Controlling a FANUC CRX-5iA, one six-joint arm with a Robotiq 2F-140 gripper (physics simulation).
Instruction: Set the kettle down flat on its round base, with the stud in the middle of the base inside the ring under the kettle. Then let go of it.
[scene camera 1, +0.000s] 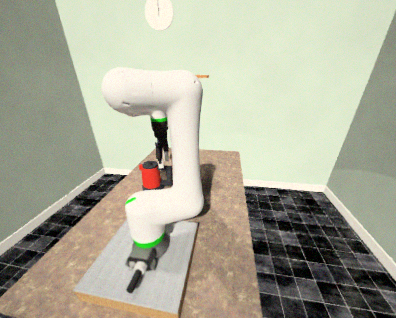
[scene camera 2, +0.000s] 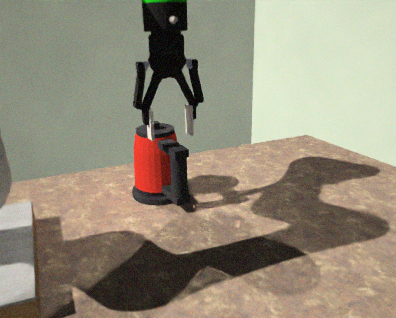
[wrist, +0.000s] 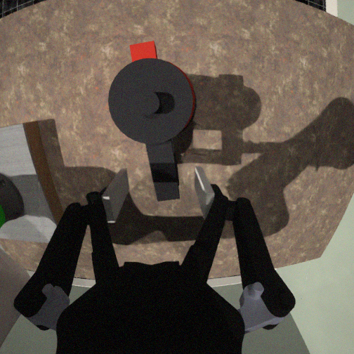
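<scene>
The red kettle stands upright on its round black base. Its dark lid shows from above in the wrist view. No tilt or gap shows between kettle and base. The stud and the ring under the kettle are hidden. The black handle faces the gripper side. My gripper is open and empty. Its fingertips stand apart, above the handle's top in scene camera 2, and on either side of the handle as seen in the wrist view.
The brown stone-patterned table carries the kettle and base. The grey mounting board with a wooden edge lies on it. The white arm rises from this board and its shadow falls across the table.
</scene>
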